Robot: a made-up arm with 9 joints. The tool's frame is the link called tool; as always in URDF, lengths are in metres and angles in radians.
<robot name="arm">
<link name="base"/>
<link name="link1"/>
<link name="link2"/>
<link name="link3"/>
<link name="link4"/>
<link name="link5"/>
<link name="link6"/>
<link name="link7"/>
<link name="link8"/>
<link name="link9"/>
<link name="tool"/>
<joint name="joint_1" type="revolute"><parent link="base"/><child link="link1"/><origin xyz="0.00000 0.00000 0.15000" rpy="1.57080 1.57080 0.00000"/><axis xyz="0 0 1"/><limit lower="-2.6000" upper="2.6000" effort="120" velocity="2.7"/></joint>
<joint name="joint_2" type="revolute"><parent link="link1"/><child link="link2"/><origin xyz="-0.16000 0.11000 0.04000" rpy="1.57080 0.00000 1.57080"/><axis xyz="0 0 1"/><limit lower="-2.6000" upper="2.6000" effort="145" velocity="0.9"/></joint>
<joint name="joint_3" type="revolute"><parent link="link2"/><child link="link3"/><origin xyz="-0.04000 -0.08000 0.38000" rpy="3.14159 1.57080 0.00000"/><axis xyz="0 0 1"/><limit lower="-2.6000" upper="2.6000" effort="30" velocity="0.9"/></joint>
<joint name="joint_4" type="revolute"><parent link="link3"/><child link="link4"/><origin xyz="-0.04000 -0.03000 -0.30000" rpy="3.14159 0.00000 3.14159"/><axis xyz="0 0 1"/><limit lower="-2.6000" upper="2.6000" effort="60" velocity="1.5"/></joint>
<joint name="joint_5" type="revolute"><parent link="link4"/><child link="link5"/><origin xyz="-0.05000 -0.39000 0.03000" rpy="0.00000 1.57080 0.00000"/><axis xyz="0 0 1"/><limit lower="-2.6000" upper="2.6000" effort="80" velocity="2.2"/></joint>
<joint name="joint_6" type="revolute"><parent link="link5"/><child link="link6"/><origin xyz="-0.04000 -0.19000 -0.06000" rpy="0.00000 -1.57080 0.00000"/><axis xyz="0 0 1"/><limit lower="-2.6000" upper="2.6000" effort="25" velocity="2.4"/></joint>
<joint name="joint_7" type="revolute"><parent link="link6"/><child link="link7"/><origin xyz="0.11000 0.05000 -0.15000" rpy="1.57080 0.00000 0.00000"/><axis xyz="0 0 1"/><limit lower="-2.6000" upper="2.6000" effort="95" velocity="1.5"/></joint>
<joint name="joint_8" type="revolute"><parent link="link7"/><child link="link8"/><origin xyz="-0.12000 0.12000 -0.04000" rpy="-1.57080 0.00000 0.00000"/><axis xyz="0 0 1"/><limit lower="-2.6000" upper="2.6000" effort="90" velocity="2.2"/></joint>
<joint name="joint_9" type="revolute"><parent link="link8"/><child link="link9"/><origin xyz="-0.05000 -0.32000 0.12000" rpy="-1.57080 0.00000 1.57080"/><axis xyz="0 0 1"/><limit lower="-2.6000" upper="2.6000" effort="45" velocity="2.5"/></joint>
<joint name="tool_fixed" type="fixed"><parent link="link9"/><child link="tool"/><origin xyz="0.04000 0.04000 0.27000" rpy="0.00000 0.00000 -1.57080"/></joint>
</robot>
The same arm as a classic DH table. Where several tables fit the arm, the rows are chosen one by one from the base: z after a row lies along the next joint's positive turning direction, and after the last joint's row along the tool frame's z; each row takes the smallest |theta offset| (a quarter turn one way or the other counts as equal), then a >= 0, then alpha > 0; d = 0 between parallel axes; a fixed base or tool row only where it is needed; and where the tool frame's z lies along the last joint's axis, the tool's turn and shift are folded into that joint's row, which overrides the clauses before.
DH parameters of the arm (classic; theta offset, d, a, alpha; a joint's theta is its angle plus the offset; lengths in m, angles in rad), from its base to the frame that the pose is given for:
base (fixed): 0 0.15 0 1.5708
joint_1: 0 0.04 0.11 1.5708
joint_2: -1.5708 0.22 0.08 1.5708
joint_3: -0.9273 0 -0.05 3.1416
joint_4: -0.9273 0.29 -0.39 1.5708
joint_5: 0 -0.11 -0.19 -1.5708
joint_6: -1.5708 -0.11 0.11 1.5708
joint_7: 0 -0.09 -0.12 -1.5708
joint_8: -1.5708 0.24 0.32 1.5708
joint_9: 0.7855 0 -0.0566 0
tool (fixed): 0.7853 0.32 0 0
Joint limits (rad, base to tool): -2.6..2.6 -2.6..2.6 -2.6..2.6 -2.6..2.6 -2.6..2.6 -2.6..2.6 -2.6..2.6 -2.6..2.6 -2.6..2.6

